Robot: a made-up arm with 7 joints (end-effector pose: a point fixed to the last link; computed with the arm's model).
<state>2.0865 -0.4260 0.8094 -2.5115 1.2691 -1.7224 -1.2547</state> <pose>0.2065 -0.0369 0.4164 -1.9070 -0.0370 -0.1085</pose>
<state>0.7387 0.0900 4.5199 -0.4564 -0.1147 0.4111 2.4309</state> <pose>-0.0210 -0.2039 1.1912 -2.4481 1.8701 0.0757</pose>
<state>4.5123 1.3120 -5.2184 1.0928 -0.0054 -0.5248 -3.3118</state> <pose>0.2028 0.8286 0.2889 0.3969 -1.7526 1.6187</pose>
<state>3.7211 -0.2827 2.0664 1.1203 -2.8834 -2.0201 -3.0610</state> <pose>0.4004 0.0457 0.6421 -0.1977 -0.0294 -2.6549</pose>
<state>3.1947 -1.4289 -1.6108 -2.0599 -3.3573 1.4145 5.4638</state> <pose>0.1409 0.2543 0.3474 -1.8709 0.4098 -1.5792</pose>
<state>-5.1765 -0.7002 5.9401 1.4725 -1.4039 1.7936 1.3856</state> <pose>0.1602 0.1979 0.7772 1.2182 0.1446 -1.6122</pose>
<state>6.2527 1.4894 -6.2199 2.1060 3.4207 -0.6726 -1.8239</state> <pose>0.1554 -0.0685 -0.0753 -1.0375 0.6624 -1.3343</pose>
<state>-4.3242 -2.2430 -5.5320 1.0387 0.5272 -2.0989 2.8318</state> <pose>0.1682 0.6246 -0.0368 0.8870 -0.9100 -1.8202</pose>
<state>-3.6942 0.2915 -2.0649 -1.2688 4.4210 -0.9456 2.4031</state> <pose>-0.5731 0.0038 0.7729 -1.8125 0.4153 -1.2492</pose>
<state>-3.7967 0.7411 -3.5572 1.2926 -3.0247 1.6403 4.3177</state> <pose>-0.3037 -0.0751 0.9580 -2.1957 0.1150 -1.0015</pose>
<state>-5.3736 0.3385 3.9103 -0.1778 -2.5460 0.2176 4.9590</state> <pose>0.1656 -0.3670 1.1366 -2.2632 1.2658 0.4281</pose>
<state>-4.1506 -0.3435 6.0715 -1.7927 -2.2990 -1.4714 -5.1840</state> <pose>0.0705 0.5271 0.6051 2.1862 0.3799 0.5477</pose>
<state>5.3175 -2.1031 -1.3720 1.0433 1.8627 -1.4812 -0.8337</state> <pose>-0.5585 -0.1921 -0.0950 0.3809 -0.9865 2.1725</pose>
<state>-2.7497 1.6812 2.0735 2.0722 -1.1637 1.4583 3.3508</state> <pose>-0.0785 0.3867 0.2669 -0.1140 -0.6618 0.7958</pose>
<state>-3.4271 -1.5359 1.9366 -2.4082 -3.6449 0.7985 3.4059</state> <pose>0.1035 -0.2142 0.2881 -1.2674 0.4319 -1.4231</pose>
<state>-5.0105 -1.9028 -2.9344 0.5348 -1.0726 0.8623 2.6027</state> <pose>-0.2379 0.6300 -0.2762 0.1159 0.5561 0.5952</pose>
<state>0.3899 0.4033 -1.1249 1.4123 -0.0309 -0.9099 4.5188</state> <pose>0.5451 0.1706 0.7902 -0.6415 -2.3416 0.4995</pose>
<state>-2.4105 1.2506 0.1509 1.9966 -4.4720 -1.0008 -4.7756</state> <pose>-0.2997 0.1984 -0.0318 0.1213 1.1384 2.2571</pose>
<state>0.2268 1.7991 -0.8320 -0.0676 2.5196 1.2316 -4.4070</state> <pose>0.7653 -0.3734 0.1034 -1.4193 -0.8999 -0.7408</pose>
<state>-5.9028 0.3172 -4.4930 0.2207 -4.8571 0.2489 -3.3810</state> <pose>0.1639 -0.1836 1.1933 -2.9265 0.4026 -0.0452</pose>
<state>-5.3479 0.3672 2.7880 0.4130 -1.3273 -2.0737 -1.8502</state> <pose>0.1710 -0.0462 0.9797 1.2015 -0.3874 -0.9665</pose>
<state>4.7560 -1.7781 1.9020 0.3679 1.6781 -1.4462 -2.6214</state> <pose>0.1616 -0.7999 0.1961 -1.9887 -1.6845 0.2251</pose>
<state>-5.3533 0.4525 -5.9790 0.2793 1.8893 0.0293 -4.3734</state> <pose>0.2609 -0.4637 1.0643 -1.9963 -1.3958 -0.1200</pose>
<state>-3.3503 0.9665 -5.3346 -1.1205 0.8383 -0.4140 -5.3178</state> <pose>-0.2890 -0.4620 0.8289 -1.6519 -1.0133 -0.3934</pose>
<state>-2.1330 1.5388 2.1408 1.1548 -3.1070 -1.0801 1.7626</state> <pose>0.0594 0.6089 0.5429 -2.4877 0.0139 1.5367</pose>
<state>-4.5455 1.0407 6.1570 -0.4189 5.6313 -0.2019 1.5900</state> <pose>-0.1822 -0.6478 0.9217 -0.6968 2.6357 0.4846</pose>
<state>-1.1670 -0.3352 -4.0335 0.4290 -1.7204 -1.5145 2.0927</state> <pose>-0.1619 -0.4570 0.9133 -0.6505 1.0930 0.1442</pose>
